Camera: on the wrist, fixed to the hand. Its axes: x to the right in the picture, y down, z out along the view.
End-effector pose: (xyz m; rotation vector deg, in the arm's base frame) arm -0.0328 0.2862 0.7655 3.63 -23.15 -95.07
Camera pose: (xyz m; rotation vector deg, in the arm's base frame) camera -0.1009 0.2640 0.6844 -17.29 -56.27 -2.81
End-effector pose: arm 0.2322 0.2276 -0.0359 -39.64 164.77 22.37
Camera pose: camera 0.2537 0.1283 0.0014 82.26 124.27 -1.95
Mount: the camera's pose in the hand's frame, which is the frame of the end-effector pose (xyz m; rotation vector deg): 0.0152 -0.0873 -0.0621 28.51 -33.53 85.41
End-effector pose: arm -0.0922 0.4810 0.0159 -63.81 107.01 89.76
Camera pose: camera -0.0209 0.4150 -0.0317 65.94 138.02 85.38
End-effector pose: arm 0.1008 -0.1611 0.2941 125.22 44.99 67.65
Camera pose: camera 0.0333 -0.0793 0.2726 -143.78 49.69 -30.72
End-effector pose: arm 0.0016 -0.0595 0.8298 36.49 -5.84 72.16
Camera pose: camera 0.0691 -0.0295 0.7507 84.23 -51.37 143.78
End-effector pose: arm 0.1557 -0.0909 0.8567 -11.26 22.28 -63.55
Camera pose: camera 0.0642 -0.1404 0.8268 12.31 -16.97 21.03
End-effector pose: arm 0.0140 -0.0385 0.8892 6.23 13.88 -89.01
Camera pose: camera -0.0783 -0.0412 0.8328 9.20 -34.56 -4.40
